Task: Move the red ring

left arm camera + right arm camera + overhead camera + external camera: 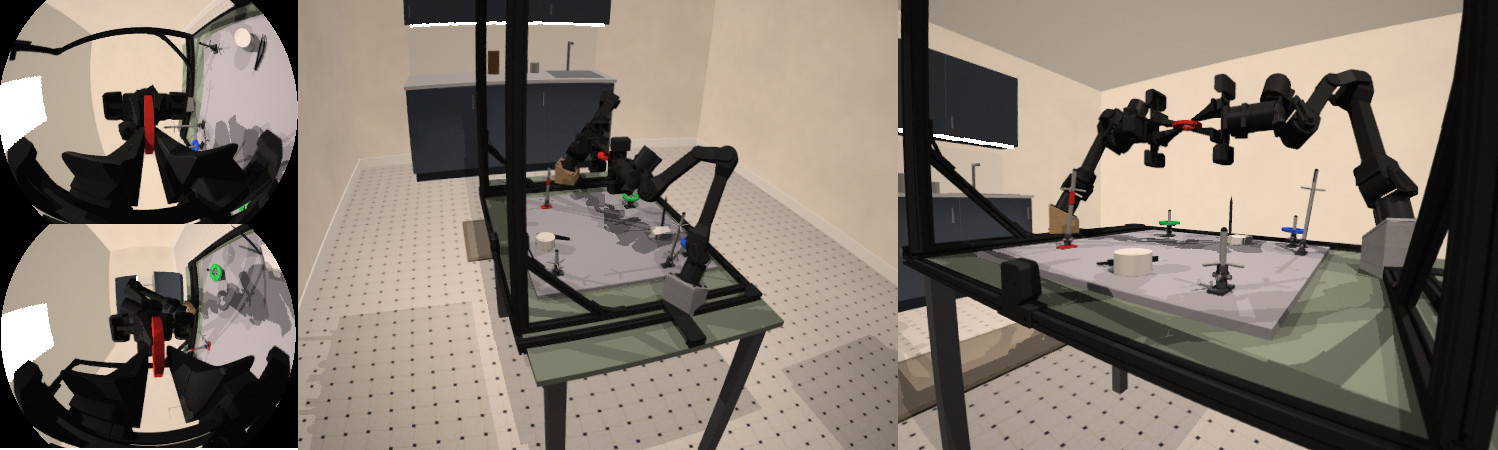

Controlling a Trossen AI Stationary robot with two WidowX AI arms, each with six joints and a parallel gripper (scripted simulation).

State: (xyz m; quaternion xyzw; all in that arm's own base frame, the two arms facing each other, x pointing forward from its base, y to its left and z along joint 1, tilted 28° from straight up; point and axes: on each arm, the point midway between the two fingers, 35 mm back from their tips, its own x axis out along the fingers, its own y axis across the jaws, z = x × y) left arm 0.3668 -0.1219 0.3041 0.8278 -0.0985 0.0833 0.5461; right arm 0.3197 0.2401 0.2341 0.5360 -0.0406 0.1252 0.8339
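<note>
My right gripper is now 4 cm to the right of the red ring. Round my right hand: small white block: 29 cm below, 21 cm ahead, 3 cm to the right; then tall grey post: 23 cm to the right, 19 cm below, 13 cm ahead; then short grey post: 25 cm below, 24 cm behind, 14 cm to the right.
My left hand is 1 cm past the red ring and 5 cm to the left of it. The rest, counted from my left hand: small white block 20 cm ahead, 13 cm to the right, 29 cm below; then tall grey post 12 cm ahead, 32 cm to the right, 19 cm below; then green ring 20 cm ahead, 12 cm to the left, 25 cm below.
</note>
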